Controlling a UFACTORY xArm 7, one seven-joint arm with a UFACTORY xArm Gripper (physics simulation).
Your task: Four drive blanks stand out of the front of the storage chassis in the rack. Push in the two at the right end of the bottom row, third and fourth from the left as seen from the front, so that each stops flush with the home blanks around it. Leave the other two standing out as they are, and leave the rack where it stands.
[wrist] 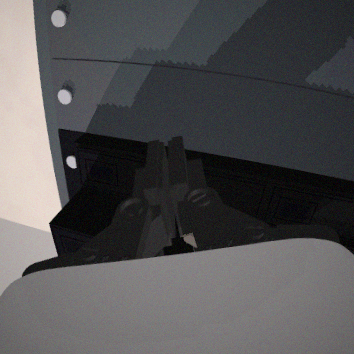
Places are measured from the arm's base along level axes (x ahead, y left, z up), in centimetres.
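Pixels of known places: gripper, between the fingertips: [170, 162].
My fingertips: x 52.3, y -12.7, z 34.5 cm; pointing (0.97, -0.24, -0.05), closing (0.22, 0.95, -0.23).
Ahead of a thing's pixels: the offset from my fingertips to its top centre. "spot": to the spot under its first point.
The dark storage chassis [240, 167] runs across the middle of the wrist view, below grey rack panels. A black drive blank {spot: dx -1.6, dy -4.5, dz +3.1 cm} [82, 212] stands out of its front at the lower left; its upper face and part of its front show. Another blank [102, 172] lies further back, above it, and a framed blank front {spot: dx +0.0, dy +6.9, dz +1.6 cm} [295, 210] shows dimly at the right. My gripper [170, 162] is shut and empty. Its fingertips overlap the upper part of the chassis in the view; contact cannot be told. The gripper body hides much of the bottom row, and the other standing-out blanks cannot be made out.
Above the chassis are smooth grey rack panels [225, 117] with a thin seam and jagged shadows. Pale round screws [58, 18] [65, 96] [71, 161] line the rack's left side. A cream wall [17, 100] is beyond the rack's left edge, with a grey surface [20, 250] below it.
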